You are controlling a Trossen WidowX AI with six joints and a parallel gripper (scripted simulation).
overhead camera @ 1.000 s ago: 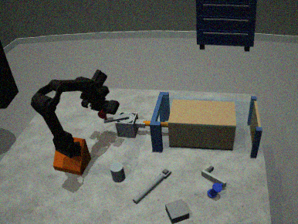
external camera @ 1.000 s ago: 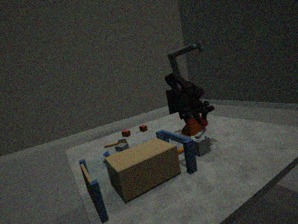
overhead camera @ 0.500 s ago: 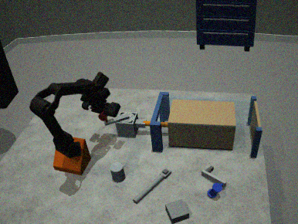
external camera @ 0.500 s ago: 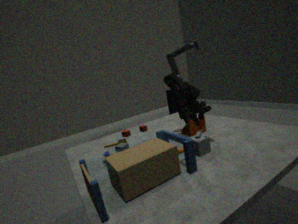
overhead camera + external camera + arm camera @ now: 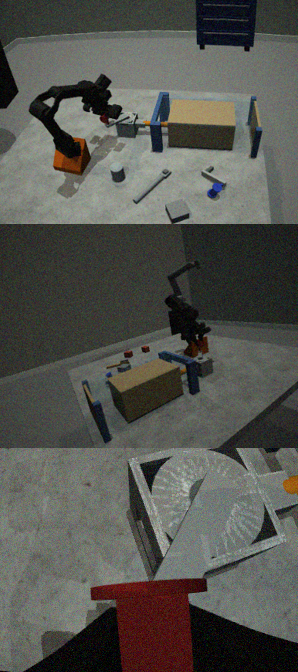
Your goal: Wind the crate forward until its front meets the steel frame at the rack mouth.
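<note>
Now: gripper tip 2 cm short of the winch handle with red knob, 1 cm to the right of it and 3 cm above it. From my gripper tip the other things lie so: red handle 1 cm behind, 2 cm to the right; then grey block 32 cm ahead, 45 cm to the right, 12 cm below; then grey winch 6 cm ahead, 4 cm to the left, 10 cm below.
</note>
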